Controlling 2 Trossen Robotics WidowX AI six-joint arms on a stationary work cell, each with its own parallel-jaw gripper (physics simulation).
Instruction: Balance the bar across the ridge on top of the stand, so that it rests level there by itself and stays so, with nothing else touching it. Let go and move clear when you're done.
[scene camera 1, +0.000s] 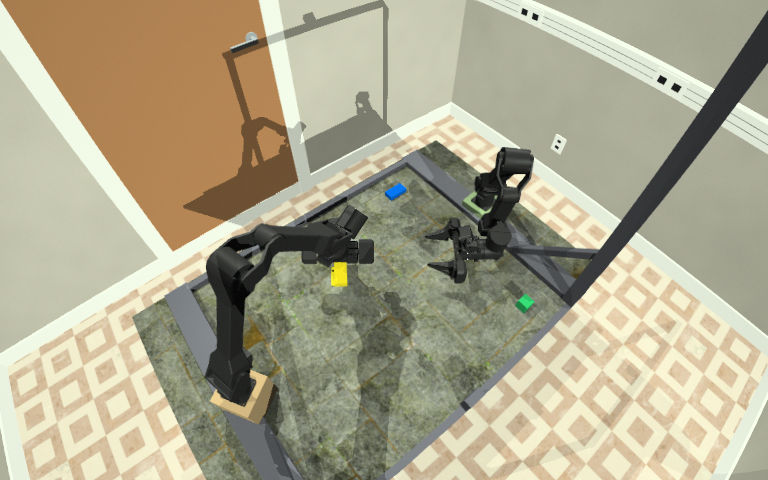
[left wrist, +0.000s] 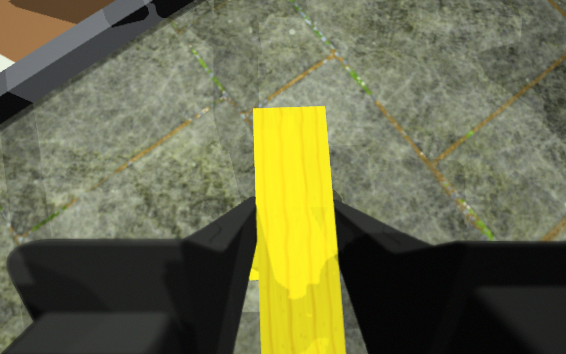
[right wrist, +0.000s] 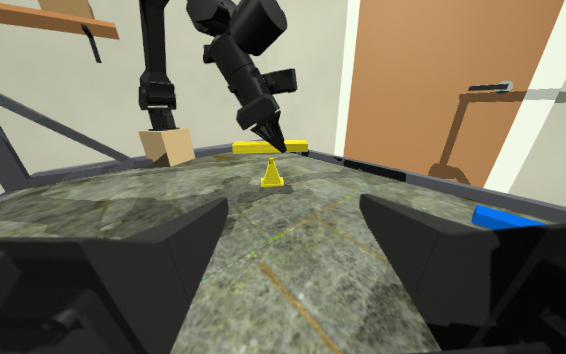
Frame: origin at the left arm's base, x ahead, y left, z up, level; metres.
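Seen in the pictures: left gripper, between the fingertips: (left wrist: 293, 207) (right wrist: 284, 149); right gripper, between the fingertips: (scene camera 1: 426, 250) (right wrist: 293, 201); left arm's base, origin of its link: (scene camera 1: 238, 388) (right wrist: 164, 129); right arm's base, origin of its link: (scene camera 1: 483, 201).
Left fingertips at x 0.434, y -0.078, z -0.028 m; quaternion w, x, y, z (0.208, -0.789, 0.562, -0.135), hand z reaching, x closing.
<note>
Pixels of each thing's top centre, then the offset from my left fingertips to it.
- yellow bar, centre of its top: (left wrist: 298, 277) (right wrist: 270, 141) (scene camera 1: 340, 259) dx -0.026, dy -0.011, dz +0.017 m
- blue block, centre of its top: (right wrist: 510, 218) (scene camera 1: 395, 190) dx +0.340, dy -0.059, dz -0.062 m
- green block, centre of its top: (scene camera 1: 526, 301) dx +0.042, dy -0.533, dz -0.046 m
The yellow bar (scene camera 1: 339, 272) (left wrist: 295, 165) (right wrist: 246, 147) is held by my left gripper (scene camera 1: 338, 255) (left wrist: 293, 207) (right wrist: 284, 149), which is shut on it and points down. In the right wrist view the bar looks about level and shows slightly above the top of the stand, with a small gap in the picture. The yellow stand (left wrist: 254, 274) (right wrist: 272, 176) is upright on the floor, tapering to a narrow top; the bar and a finger mostly hide it in the left wrist view. My right gripper (scene camera 1: 428, 250) (right wrist: 293, 201) is open and empty, low, facing the stand from some distance.
A blue block (scene camera 1: 395, 191) (right wrist: 502, 218) lies toward the back, beyond the right gripper in scene camera 1. A green block (scene camera 1: 525, 303) lies near the right edge of the mat. A dark frame post (scene camera 1: 668, 152) rises at the right.
</note>
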